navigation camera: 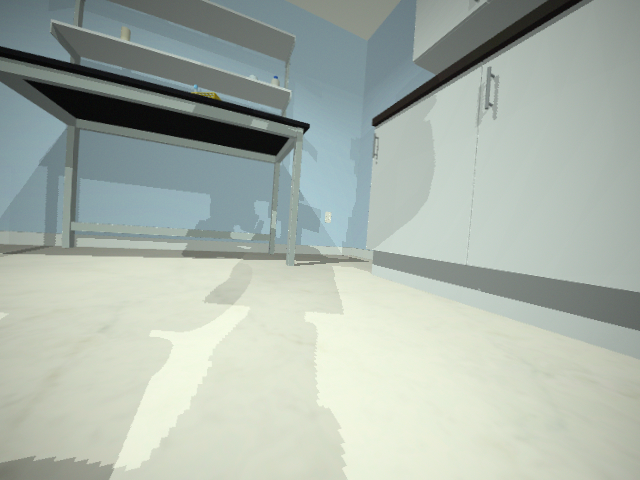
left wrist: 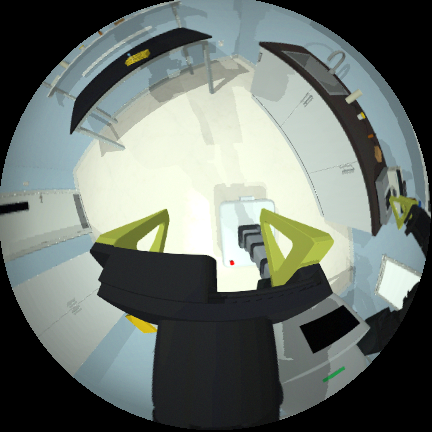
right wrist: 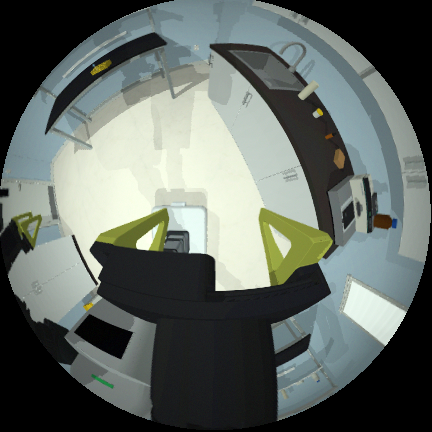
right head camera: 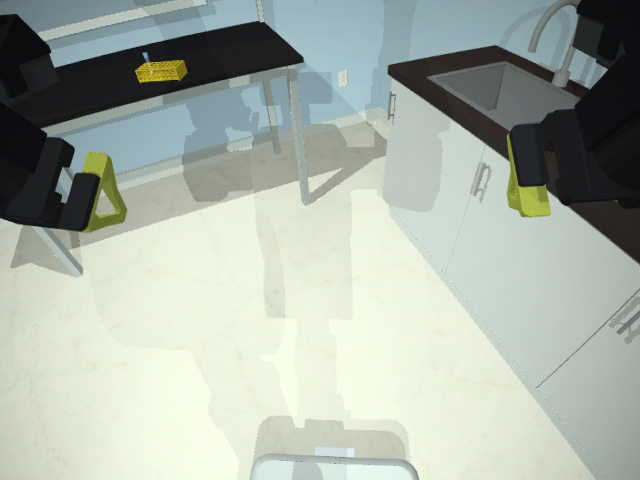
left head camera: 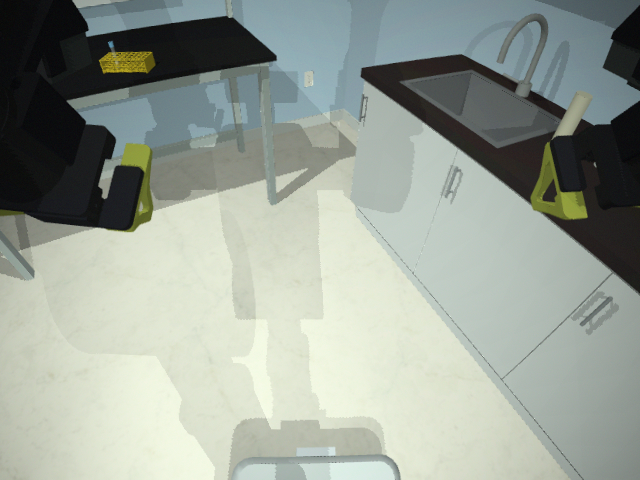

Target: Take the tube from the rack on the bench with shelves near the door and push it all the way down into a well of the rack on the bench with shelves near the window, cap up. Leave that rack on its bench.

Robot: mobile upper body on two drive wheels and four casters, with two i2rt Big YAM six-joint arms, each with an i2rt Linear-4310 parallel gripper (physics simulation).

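Places are measured from the left arm's base along level axes (x ahead, y left, z up), in metres.
Pixels of known places: left gripper, fingertip midpoint: (left wrist: 213, 213) (right wrist: 35, 214) (right head camera: 83, 212) (left head camera: 101, 209); right gripper, fingertip midpoint: (left wrist: 394, 197) (right wrist: 213, 212) (right head camera: 560, 196) (left head camera: 575, 201).
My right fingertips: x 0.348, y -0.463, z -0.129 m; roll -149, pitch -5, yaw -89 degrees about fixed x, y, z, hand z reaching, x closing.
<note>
Ahead of a thing's pixels: the offset from my right fingertips to its top centre. "*": to the spot under its first point. Level surfaces: height alone.
A yellow rack {dy +1.027, dx +1.278, dz -0.310 m} (left head camera: 129, 63) (right head camera: 162, 71) (left wrist: 137, 57) (right wrist: 101, 67) (navigation camera: 207, 95) stands on the black-topped bench with shelves (left head camera: 196, 41) (right head camera: 222, 46) (navigation camera: 294, 206). A tube with a blue cap {dy +1.071, dx +1.270, dz -0.248 m} (left head camera: 111, 45) (right head camera: 145, 55) (navigation camera: 195, 88) stands upright in the rack's left part, cap up. My left gripper (left wrist: 213, 213) and right gripper (right wrist: 214, 210) are open and empty, raised over the floor well away from the rack. Another black-topped bench with shelves {dz -0.367 m} (right wrist: 295, 349) shows partly at the lower right of the right wrist view, near a bright window (right wrist: 372, 310); its rack does not show.
A sink counter with white cabinets (left head camera: 403, 155) (right head camera: 429, 155) (navigation camera: 423, 191) stands at the right, with a tap {dy -0.530, dx +1.074, dz -0.051 m} (left head camera: 542, 46) and a pale cylinder {* dy -0.577, dx +0.725, dz -0.250 m} (left head camera: 574, 113) (right wrist: 308, 90). The bench's near right leg {* dy +0.472, dx +1.421, dz -0.809 m} (left head camera: 267, 139) (right head camera: 298, 139) stands left of the cabinets, across a gap.
</note>
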